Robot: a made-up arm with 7 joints.
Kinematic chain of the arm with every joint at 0, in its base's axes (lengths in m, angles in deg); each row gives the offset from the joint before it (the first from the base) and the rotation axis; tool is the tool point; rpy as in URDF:
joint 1: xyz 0 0 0.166 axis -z
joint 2: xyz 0 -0.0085 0.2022 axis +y
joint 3: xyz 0 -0.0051 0.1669 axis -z
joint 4: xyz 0 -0.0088 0.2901 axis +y
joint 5: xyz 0 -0.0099 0.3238 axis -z
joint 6: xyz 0 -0.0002 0.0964 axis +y
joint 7: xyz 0 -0.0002 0.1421 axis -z
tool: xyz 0 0 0 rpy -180 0 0
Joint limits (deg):
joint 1: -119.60..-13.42
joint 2: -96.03..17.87
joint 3: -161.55..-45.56
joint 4: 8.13..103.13
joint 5: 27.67..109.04
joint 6: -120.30..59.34
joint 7: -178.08..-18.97
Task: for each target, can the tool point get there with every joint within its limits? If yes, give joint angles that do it. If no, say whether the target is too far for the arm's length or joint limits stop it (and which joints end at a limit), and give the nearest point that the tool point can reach.
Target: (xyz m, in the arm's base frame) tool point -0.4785 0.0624 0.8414
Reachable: yes | joints -85.53 -27.29 -73.17 94.62 86.24 28.03 -159.80
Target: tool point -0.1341 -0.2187 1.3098
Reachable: yes | joints -102.96 -5.21 -145.72 19.09 79.39 38.26 -89.77
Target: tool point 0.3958 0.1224 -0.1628
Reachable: no: joint limits stop it (at a limit: joint 1, joint 2, joint 3, joint 4, joint 5) | nearest point 0.1307 -0.2371 -0.0797 | short by 0.454 m
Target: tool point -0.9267 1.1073 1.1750
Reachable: no: too far | nearest point -0.4176 0.4990 0.9666 | short by 0.820 m
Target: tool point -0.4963 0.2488 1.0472
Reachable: yes | joints -26.62 -28.98 -79.58 58.75 75.26 -27.77 -34.32
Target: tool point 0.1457 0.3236 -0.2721
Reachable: no: joint limits stop it (at a limit: joint 1, joint 2, joint 3, joint 4, joint 5) | nearest point -0.2469 0.1495 -0.0995 | short by 0.463 m
